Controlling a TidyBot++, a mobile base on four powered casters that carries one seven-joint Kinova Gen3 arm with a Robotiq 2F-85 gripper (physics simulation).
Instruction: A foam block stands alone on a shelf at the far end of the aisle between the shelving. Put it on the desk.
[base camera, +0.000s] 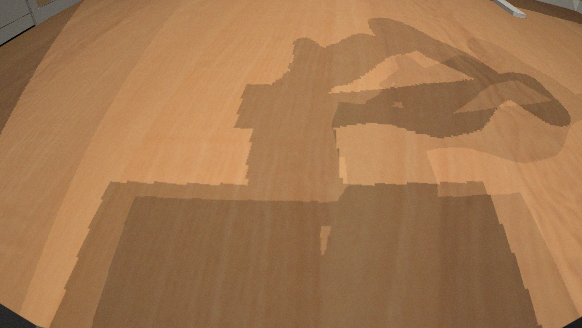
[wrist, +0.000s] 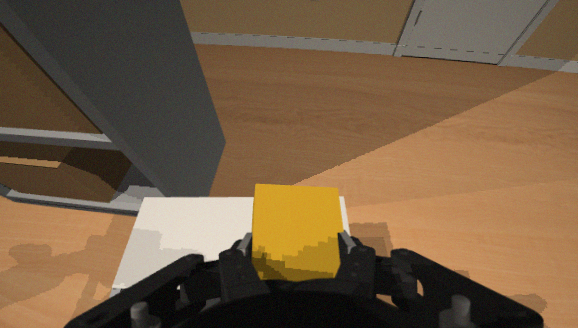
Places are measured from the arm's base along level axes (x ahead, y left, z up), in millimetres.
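Pixels of known places: gripper, fingertip midpoint: (wrist: 296, 244).
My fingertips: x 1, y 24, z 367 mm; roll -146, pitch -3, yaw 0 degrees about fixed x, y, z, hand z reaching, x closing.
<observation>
Behind a point stands the place of what it marks.
A yellow foam block (wrist: 297, 215) {x 1, y 37, z 389 mm} is held in the lower middle of the wrist view. My gripper (wrist: 296, 244) {x 1, y 24, z 367 mm} is shut on it, with one finger against its left side and one against its right. The block hangs over a white flat top (wrist: 195, 215), which looks like part of my own base. The block and gripper do not show in the base camera view. The desk's top shows in neither view; a light foot of a leg (base camera: 511, 9) stands on the floor at the top right of the base camera view, and may be the desk's.
A tall dark grey shelving side panel (wrist: 165, 100) {x -354, y 501, z 106 mm} stands close on the left in the wrist view, with a low shelf edge (wrist: 55, 135) {x -567, y 342, z 137 mm} beyond it. A grey door (wrist: 462, 30) {x 1257, y 1606, z -168 mm} and wall are at the top. My arm's shadow lies across the wooden floor (base camera: 165, 100) {x 664, y 277, z -396 mm}.
</observation>
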